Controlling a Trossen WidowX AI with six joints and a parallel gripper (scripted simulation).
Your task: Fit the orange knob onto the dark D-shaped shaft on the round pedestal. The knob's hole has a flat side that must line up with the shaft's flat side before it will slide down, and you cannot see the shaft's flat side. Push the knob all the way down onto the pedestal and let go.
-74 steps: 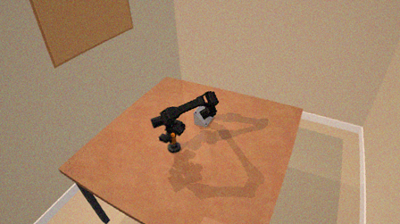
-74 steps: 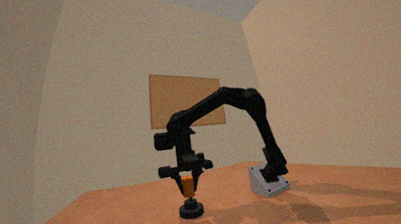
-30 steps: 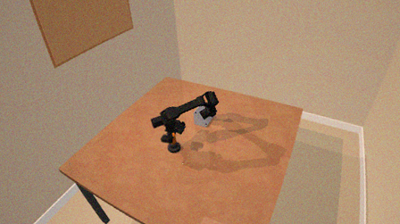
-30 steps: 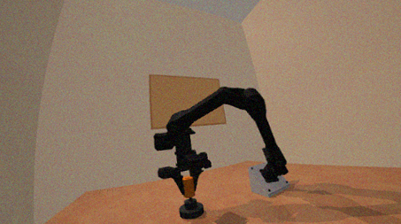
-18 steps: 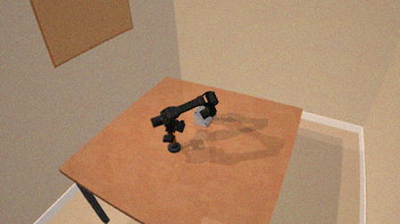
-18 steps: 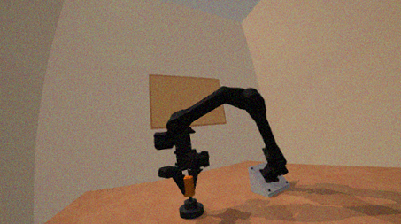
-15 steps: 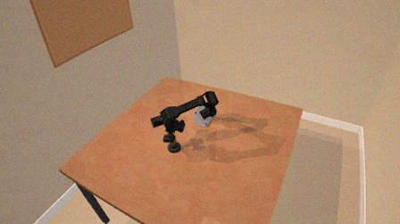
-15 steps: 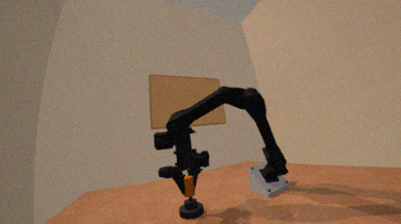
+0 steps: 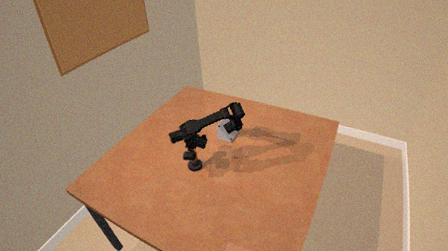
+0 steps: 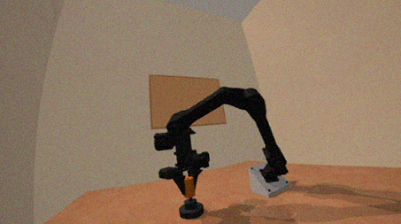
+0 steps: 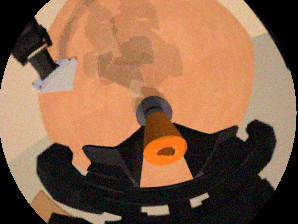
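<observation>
Right now the orange knob is 2 cm above my gripper tip. From my gripper tip the other things lie so: round dark pedestal 4 cm below.
</observation>
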